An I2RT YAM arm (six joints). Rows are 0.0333 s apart.
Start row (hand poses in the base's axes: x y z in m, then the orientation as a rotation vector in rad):
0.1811, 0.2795, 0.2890, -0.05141, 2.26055, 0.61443
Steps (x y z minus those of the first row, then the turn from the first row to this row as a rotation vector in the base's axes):
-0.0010, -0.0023, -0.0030, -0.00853, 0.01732, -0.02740
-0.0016, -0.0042, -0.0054, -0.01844, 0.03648, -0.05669
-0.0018, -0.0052, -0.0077, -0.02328, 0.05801, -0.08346
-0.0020, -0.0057, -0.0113, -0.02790, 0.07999, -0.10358
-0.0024, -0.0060, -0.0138, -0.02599, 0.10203, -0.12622
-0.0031, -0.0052, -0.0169, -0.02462, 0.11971, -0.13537
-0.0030, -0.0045, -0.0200, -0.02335, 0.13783, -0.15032
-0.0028, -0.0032, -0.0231, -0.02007, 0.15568, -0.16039
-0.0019, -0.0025, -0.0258, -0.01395, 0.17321, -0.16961
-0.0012, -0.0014, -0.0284, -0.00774, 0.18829, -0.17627
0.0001, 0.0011, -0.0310, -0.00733, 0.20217, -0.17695
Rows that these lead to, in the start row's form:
0.1801, 0.2772, 0.2860, -0.01937, 2.27695, 0.59286
0.1795, 0.2753, 0.2836, 0.01484, 2.29485, 0.56875
0.1793, 0.2743, 0.2813, 0.04965, 2.31330, 0.55181
0.1791, 0.2738, 0.2777, 0.07735, 2.33271, 0.53855
0.1787, 0.2735, 0.2752, 0.11140, 2.34945, 0.53122
0.1780, 0.2743, 0.2721, 0.12851, 2.36427, 0.52998
0.1781, 0.2750, 0.2690, 0.15246, 2.37840, 0.52542
0.1783, 0.2763, 0.2659, 0.17189, 2.39239, 0.52578
0.1792, 0.2770, 0.2632, 0.19177, 2.40524, 0.52982
0.1799, 0.2781, 0.2606, 0.20800, 2.41614, 0.53508
0.1812, 0.2806, 0.2580, 0.21402, 2.42895, 0.53682

